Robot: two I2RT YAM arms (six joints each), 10 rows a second.
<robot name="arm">
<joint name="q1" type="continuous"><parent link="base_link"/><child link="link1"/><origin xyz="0.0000 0.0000 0.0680"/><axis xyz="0 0 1"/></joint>
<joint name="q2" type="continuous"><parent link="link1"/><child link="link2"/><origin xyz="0.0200 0.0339 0.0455"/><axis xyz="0 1 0"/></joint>
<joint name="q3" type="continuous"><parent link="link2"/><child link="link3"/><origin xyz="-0.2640 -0.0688 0.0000"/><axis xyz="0 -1 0"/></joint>
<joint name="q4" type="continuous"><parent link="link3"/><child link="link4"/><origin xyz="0.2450 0.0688 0.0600"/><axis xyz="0 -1 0"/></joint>
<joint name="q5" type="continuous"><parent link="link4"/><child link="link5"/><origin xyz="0.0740 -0.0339 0.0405"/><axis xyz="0 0 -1"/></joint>
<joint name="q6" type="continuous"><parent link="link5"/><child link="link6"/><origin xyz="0.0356 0.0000 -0.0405"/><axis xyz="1 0 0"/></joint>
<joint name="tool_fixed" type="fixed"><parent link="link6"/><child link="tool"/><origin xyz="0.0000 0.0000 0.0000" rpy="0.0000 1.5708 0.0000"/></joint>
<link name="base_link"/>
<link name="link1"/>
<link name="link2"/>
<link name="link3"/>
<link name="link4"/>
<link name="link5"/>
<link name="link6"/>
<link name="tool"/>
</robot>
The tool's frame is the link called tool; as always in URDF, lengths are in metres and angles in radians. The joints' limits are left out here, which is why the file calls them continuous.
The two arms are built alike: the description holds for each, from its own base.
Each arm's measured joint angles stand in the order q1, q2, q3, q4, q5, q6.
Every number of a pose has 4 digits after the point. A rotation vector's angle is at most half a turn.
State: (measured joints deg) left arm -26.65 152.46 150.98 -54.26 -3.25 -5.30; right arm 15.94 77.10 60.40 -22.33 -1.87 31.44
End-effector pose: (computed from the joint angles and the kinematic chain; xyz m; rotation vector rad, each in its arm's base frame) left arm 0.5034 -0.2504 0.1987 0.4501 2.5078 -0.1466; right arm 0.2863 0.0830 0.2889 0.2919 2.2775 0.4740
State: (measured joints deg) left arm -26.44 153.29 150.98 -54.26 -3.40 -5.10; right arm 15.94 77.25 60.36 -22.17 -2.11 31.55
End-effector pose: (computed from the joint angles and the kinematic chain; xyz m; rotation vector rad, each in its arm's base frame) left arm 0.5054 -0.2490 0.1908 0.4518 2.5211 -0.1359; right arm 0.2868 0.0833 0.2882 0.2920 2.2790 0.4794
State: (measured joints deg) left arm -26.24 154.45 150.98 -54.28 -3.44 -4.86; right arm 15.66 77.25 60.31 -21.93 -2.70 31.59
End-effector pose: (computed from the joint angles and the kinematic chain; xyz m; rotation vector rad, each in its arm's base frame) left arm 0.5076 -0.2478 0.1798 0.4567 2.5403 -0.1254; right arm 0.2873 0.0823 0.2882 0.2925 2.2771 0.4897
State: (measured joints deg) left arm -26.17 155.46 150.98 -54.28 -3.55 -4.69; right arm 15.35 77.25 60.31 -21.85 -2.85 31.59
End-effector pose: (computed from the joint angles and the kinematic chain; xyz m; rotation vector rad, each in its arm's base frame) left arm 0.5089 -0.2476 0.1702 0.4620 2.5563 -0.1156; right arm 0.2878 0.0809 0.2884 0.2970 2.2750 0.4902
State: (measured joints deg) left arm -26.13 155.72 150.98 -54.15 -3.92 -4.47; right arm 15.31 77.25 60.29 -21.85 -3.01 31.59
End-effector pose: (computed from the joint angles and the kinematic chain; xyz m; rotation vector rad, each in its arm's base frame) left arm 0.5095 -0.2472 0.1678 0.4639 2.5567 -0.1051; right arm 0.2878 0.0807 0.2883 0.2963 2.2758 0.4928
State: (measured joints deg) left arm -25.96 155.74 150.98 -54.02 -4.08 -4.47; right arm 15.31 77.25 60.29 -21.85 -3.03 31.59
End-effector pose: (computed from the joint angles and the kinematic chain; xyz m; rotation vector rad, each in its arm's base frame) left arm 0.5105 -0.2457 0.1678 0.4586 2.5552 -0.1011; right arm 0.2878 0.0807 0.2883 0.2962 2.2759 0.4931
